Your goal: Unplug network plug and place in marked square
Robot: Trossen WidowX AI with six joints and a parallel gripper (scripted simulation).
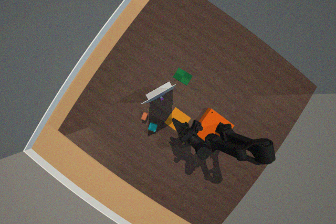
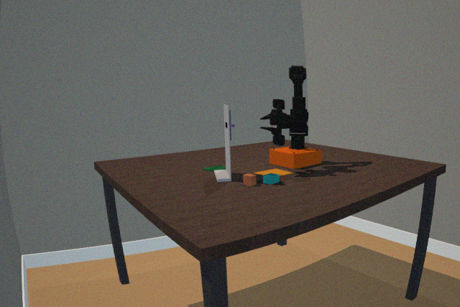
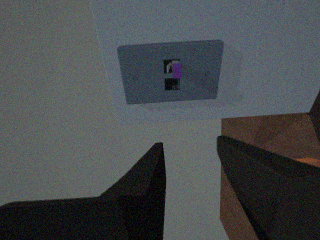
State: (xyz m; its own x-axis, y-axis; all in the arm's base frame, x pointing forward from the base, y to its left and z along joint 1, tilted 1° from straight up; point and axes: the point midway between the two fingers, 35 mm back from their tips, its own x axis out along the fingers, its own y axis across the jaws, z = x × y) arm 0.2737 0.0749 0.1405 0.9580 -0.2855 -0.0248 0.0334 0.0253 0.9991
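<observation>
My gripper tip is 10 cm short of the purple network plug and 7 cm to the left of it. Also, from my gripper tip: yellow marked square (21 cm below, 5 cm behind, 2 cm to the left); then teal cube (19 cm below, 12 cm to the left, 7 cm ahead); then white upright panel (12 cm ahead, 8 cm below, 7 cm to the right).
</observation>
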